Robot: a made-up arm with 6 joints. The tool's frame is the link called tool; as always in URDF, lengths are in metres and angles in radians. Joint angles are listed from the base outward. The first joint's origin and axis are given. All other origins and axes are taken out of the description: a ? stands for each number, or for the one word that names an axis. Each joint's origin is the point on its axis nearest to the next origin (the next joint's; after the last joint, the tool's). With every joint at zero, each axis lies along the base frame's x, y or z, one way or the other. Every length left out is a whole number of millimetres.
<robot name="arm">
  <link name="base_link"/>
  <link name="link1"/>
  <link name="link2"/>
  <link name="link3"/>
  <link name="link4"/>
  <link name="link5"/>
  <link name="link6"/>
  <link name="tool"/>
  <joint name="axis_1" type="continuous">
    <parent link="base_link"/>
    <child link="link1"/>
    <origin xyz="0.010 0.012 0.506"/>
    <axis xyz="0 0 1"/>
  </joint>
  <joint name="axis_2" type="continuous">
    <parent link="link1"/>
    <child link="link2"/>
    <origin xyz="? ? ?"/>
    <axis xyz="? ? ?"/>
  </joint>
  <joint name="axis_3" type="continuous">
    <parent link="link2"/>
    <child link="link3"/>
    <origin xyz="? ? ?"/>
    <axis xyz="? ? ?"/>
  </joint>
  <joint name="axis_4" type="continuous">
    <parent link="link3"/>
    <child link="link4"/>
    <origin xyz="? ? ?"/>
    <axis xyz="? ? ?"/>
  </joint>
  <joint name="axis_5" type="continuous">
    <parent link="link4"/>
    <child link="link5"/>
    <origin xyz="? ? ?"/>
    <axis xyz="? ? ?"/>
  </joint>
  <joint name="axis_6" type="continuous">
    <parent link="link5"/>
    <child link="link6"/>
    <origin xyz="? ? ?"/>
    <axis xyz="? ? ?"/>
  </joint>
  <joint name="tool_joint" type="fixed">
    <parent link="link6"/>
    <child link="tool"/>
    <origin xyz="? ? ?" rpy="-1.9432 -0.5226 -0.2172"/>
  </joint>
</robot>
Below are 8 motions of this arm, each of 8 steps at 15 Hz.
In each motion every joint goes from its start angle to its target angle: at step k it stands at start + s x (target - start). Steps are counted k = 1, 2, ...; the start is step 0. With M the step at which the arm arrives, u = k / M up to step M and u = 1 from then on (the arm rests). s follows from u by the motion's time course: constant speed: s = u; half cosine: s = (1 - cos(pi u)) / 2; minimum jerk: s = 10 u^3 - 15 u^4 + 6 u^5.
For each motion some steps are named. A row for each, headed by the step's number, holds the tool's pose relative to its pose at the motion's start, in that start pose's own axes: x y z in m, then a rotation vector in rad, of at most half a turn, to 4 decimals.
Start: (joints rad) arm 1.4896 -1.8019 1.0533 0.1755 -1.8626 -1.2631
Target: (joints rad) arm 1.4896 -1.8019 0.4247 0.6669 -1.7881 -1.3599
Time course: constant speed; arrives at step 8
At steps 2, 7, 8:
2: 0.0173 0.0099 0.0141 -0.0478 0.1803 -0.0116
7: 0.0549 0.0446 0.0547 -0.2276 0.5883 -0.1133
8: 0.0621 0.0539 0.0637 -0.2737 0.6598 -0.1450

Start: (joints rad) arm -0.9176 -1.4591 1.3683 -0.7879 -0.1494 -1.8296
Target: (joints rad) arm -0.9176 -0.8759 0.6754 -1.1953 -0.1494 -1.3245
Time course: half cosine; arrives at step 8
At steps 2, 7, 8:
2: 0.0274 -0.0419 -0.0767 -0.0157 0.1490 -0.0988
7: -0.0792 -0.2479 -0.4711 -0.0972 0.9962 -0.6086
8: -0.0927 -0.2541 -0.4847 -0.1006 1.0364 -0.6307

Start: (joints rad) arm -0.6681 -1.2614 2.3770 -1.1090 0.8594 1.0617
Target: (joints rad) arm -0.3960 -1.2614 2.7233 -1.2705 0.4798 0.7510
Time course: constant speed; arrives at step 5
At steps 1, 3, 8:
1: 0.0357 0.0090 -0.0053 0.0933 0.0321 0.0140
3: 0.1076 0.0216 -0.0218 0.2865 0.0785 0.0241
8: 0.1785 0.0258 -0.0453 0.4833 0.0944 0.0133

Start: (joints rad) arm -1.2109 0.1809 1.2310 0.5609 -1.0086 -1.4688
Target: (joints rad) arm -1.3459 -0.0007 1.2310 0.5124 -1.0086 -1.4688
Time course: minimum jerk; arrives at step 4
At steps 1, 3, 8:
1: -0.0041 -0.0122 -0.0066 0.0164 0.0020 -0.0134
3: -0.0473 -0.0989 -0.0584 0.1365 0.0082 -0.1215
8: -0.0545 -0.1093 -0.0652 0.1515 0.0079 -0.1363

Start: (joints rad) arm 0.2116 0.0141 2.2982 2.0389 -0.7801 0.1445
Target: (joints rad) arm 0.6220 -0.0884 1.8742 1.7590 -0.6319 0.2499
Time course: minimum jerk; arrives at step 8
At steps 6, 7, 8:
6: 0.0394 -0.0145 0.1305 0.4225 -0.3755 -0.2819
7: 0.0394 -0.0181 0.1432 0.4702 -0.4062 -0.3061
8: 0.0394 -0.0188 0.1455 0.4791 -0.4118 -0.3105

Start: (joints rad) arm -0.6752 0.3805 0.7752 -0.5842 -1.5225 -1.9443
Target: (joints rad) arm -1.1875 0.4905 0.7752 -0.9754 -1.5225 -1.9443
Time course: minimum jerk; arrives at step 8
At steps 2, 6, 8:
2: 0.0067 -0.0217 -0.0074 0.0413 -0.0014 0.0352
6: 0.0521 -0.1739 -0.0970 0.3587 -0.0848 0.3107
8: 0.0572 -0.1912 -0.1126 0.3995 -0.1054 0.3462

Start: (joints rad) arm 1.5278 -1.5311 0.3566 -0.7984 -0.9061 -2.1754
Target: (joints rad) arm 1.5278 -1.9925 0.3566 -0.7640 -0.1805 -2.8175
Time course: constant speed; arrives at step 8
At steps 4, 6, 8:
4: -0.0922 0.0339 -0.0515 0.2283 -0.3736 0.3644
6: -0.1350 0.0467 -0.0840 0.2996 -0.5268 0.6083
8: -0.1754 0.0561 -0.1208 0.3347 -0.6515 0.8846

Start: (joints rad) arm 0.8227 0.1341 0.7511 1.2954 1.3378 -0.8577
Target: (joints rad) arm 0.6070 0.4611 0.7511 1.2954 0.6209 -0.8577
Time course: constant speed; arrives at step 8
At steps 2, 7, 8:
2: -0.0347 0.0336 0.0093 -0.0678 0.0539 0.2403
7: -0.1455 0.0999 0.0285 -0.2638 0.1550 0.8461
8: -0.1714 0.1093 0.0318 -0.3070 0.1694 0.9677

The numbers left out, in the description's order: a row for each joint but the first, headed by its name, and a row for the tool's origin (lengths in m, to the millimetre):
axis_2: xyz 0.022 -0.022 0.000, axis 0 1 0
axis_3: xyz 0.027 0.000 0.363, axis 0 -1 0
axis_4: xyz 0.278 0.000 -0.016, axis -1 0 0
axis_5: xyz 0.000 -0.154 -0.030, axis 0 -1 0
axis_6: xyz 0.000 0.000 0.016, axis -1 0 0
tool: xyz 0.000 -0.002 0.021

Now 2 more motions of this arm.
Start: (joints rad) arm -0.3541 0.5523 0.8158 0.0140 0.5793 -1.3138
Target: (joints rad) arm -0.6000 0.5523 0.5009 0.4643 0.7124 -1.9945
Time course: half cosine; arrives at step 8
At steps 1, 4, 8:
1: 0.0011 -0.0045 -0.0027 0.0001 0.0044 0.0081
4: 0.0112 -0.0563 -0.0314 0.0054 0.0794 0.1215
8: 0.0155 -0.1062 -0.0581 0.0247 0.2153 0.2662

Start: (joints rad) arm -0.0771 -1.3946 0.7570 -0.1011 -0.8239 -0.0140
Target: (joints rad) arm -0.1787 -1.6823 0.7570 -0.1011 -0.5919 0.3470
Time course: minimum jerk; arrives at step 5
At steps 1, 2, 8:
1: -0.0069 -0.0094 -0.0014 -0.0181 0.0031 -0.0363
2: -0.0398 -0.0500 -0.0066 -0.1017 0.0214 -0.1975
8: -0.1398 -0.1421 -0.0111 -0.3368 0.1051 -0.6058

